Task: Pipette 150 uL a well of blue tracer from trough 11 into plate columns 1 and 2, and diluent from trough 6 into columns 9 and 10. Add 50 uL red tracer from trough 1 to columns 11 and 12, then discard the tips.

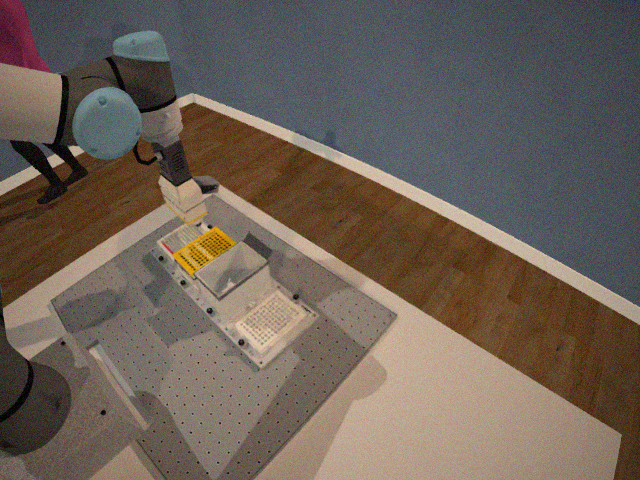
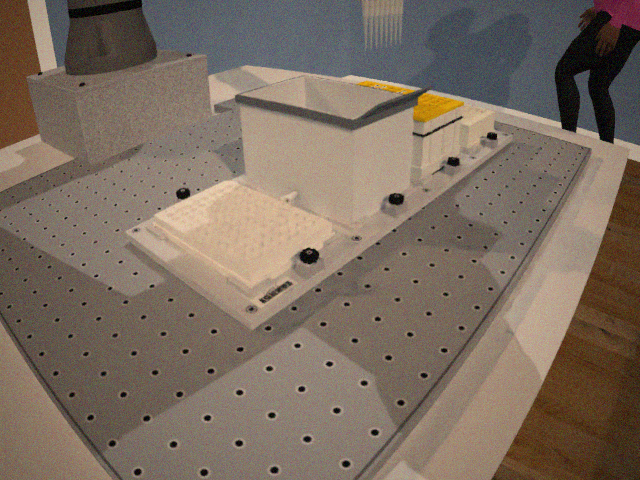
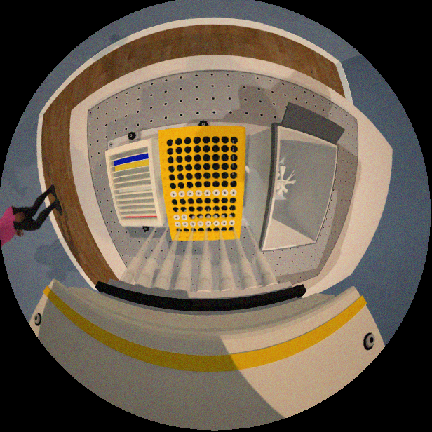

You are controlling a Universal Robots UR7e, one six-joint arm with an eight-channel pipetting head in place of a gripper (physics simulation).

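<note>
My eight-channel head (image 1: 187, 211) (image 3: 202, 287) is raised above the deck with a row of long pale tips (image 2: 382, 23) (image 3: 205, 267) on it, pointing down and apart from the rack. The white trough reservoir (image 1: 178, 237) (image 2: 478, 128) (image 3: 157, 190) shows blue liquid (image 3: 131, 159) near one end, yellow beside it and a thin red strip (image 3: 141, 217) near the other. Trough numbers are unreadable. The yellow tip rack (image 1: 179, 256) (image 2: 444, 105) (image 3: 200, 133) has many empty holes and some white tips. The white well plate (image 1: 271, 320) (image 2: 248, 227) sits at the deck's other end; well contents cannot be told.
A tall grey-rimmed waste bin (image 1: 231, 268) (image 2: 325, 155) (image 3: 310, 200) stands between rack and plate, with loose tips (image 3: 284, 180) inside. Black knobs (image 1: 241, 342) (image 2: 309, 255) line the white deck plate. A person (image 1: 51, 170) (image 2: 589, 77) (image 3: 35, 215) stands beyond the table.
</note>
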